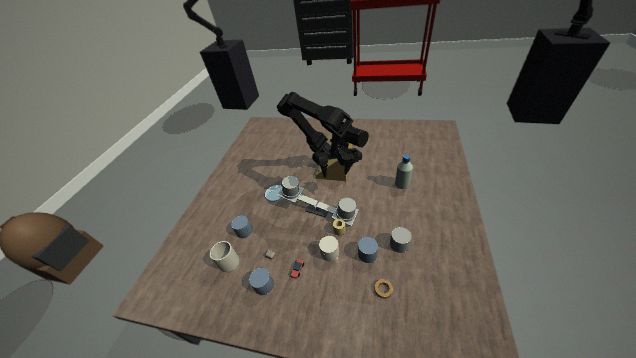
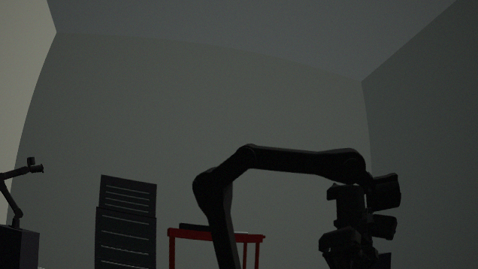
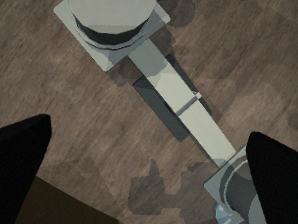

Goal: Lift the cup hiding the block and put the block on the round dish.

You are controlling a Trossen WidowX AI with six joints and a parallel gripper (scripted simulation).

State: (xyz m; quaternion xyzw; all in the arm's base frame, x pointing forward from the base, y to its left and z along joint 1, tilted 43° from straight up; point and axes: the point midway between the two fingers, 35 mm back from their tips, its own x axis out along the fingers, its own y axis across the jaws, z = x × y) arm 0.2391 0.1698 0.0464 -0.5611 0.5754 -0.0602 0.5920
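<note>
Right now my gripper tip is 60 mm short of the grey cup, 70 mm to the right of it and 130 mm above it. From my gripper tip the other things lie so: grey block (60 mm ahead, 50 mm to the left, 150 mm below); green bottle (180 mm behind, 260 mm to the left, 80 mm below); small balance (40 mm ahead, 80 mm to the right, 160 mm below).
</note>
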